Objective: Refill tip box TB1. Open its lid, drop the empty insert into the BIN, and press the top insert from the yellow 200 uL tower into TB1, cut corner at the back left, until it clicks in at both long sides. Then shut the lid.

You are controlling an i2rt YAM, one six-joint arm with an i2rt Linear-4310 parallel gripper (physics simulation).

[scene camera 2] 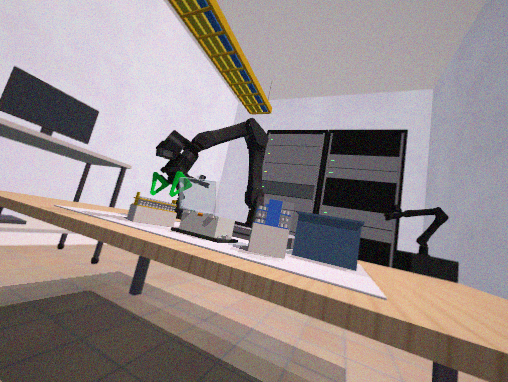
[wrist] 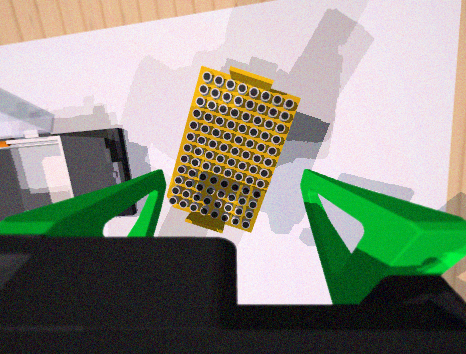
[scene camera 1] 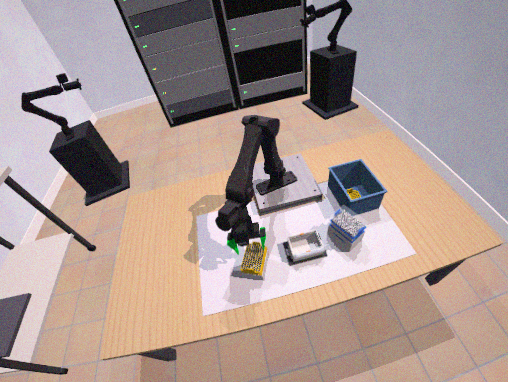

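Note:
The yellow insert (scene camera 1: 254,259) (scene camera 2: 156,202) (wrist: 235,145) lies on top of the grey-white tower base (scene camera 2: 149,215). My gripper (scene camera 1: 250,249) (scene camera 2: 164,194) (wrist: 233,177) is open and empty just above it, its green fingers spread wider than the insert, which appears slightly turned between them in the wrist view. TB1 (scene camera 1: 304,247) (scene camera 2: 197,225) stands beside the tower with its clear lid (scene camera 2: 200,196) (wrist: 25,111) upright and open; no insert shows in it. The blue BIN (scene camera 1: 340,186) (scene camera 2: 327,242) holds a yellow insert (scene camera 1: 354,194).
A tower with blue inserts (scene camera 1: 348,225) (scene camera 2: 268,242) stands between TB1 and the BIN. The white mat (scene camera 1: 220,295) lies under the boxes. The arm's grey base plate (scene camera 1: 300,167) is behind them. TB1's raised lid stands close to the fingers in the second scene view.

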